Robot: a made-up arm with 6 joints.
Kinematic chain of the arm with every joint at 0, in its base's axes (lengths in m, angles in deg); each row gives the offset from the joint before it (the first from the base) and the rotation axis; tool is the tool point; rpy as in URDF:
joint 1: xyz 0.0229 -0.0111 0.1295 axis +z
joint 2: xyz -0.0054 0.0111 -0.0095 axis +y
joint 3: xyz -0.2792 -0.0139 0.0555 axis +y
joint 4: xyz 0.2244 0.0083 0.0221 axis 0.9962 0 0.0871
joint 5: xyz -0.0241 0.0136 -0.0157 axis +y
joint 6: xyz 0.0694 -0.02 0.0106 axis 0.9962 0 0.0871
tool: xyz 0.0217 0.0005 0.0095 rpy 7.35 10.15 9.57
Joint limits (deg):
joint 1: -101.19..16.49
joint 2: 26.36..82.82
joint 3: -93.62..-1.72
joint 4: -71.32..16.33
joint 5: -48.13..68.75
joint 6: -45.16..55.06
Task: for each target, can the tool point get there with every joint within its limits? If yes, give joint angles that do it. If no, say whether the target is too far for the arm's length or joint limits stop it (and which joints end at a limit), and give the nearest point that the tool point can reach.
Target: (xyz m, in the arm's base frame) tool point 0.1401 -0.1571 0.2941
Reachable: yes | joints -53.88 62.22 -34.07 -62.25 -7.79 42.30
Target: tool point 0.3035 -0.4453 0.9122
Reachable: no: too far | nearest point 0.1653 -0.2315 0.5261 | short by 0.462 m
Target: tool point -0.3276 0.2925 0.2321
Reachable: no: joint limits stop it (at a limit: joint 1, joint 2, joint 3, joint 4, joint 5, joint 6) | nearest point -0.0635 0.0146 0.1965 | short by 0.385 m
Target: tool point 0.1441 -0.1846 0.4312
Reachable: yes | joints -49.21 63.74 -68.55 -52.92 18.08 -18.92
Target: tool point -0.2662 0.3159 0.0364
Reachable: no: joint limits stop it (at a limit: joint 1, joint 2, joint 3, joint 5, joint 6) | nearest point -0.0447 0.0238 0.1608 | short by 0.387 m
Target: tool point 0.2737 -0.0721 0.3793
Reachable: yes | joints -14.91 73.32 -62.03 -19.89 -5.06 -33.87
